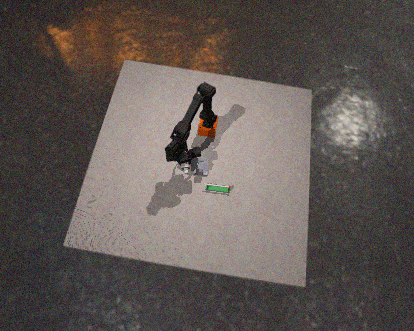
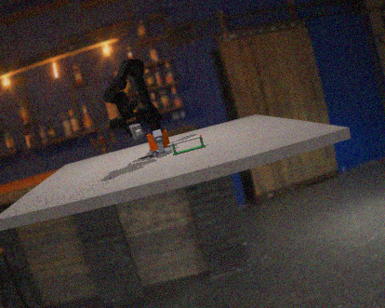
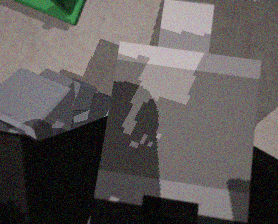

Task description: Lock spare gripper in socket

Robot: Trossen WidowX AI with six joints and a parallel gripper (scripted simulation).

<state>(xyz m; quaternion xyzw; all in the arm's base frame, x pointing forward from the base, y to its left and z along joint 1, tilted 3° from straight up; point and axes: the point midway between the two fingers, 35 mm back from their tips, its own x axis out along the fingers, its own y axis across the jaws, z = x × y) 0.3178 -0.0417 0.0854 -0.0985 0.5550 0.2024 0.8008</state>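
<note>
The green pin cradle is 30 mm ahead of my gripper tip, 210 mm to the left of it and 100 mm below it. The rest, counted from my gripper tip: mount 60 mm behind, 80 mm to the left, 70 mm below; spare gripper 10 mm above.
</note>
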